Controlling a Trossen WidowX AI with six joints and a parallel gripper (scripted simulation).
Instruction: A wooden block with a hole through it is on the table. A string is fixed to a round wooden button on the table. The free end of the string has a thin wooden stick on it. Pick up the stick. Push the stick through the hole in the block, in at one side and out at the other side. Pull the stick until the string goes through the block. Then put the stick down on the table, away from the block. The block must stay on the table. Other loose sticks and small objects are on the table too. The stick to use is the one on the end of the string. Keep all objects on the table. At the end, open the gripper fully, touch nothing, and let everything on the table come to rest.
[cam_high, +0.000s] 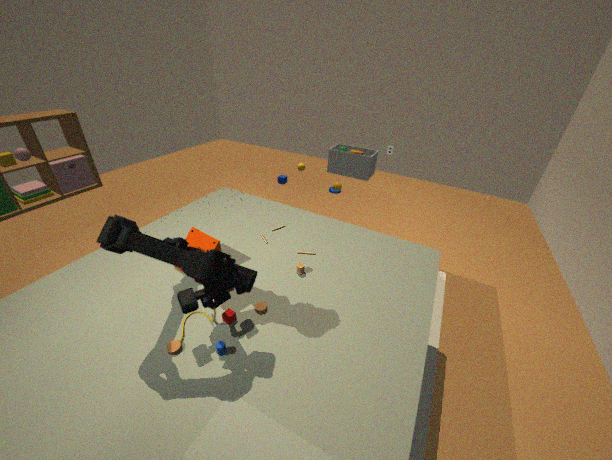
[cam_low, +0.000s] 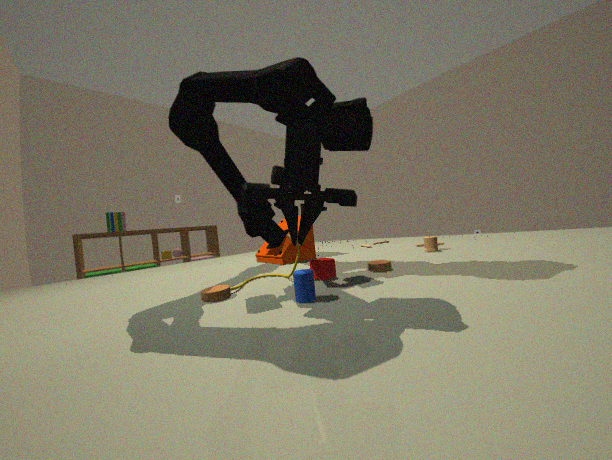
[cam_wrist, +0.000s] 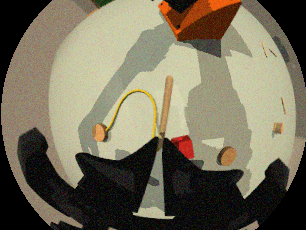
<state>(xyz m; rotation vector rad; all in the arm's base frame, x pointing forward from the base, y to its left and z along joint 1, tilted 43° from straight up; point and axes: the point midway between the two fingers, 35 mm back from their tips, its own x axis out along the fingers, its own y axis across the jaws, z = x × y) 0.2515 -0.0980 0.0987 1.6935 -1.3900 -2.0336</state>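
The blue cylinder is 9 cm ahead of my gripper tip, 7 cm to the right of it and 4 cm below it. Round my gripper tip: red block (4 cm ahead, 2 cm to the left, 4 cm below); then thin wooden stick (1 cm behind, 1 cm to the left); then small wooden cylinder (12 cm ahead, 33 cm to the left, 4 cm below).
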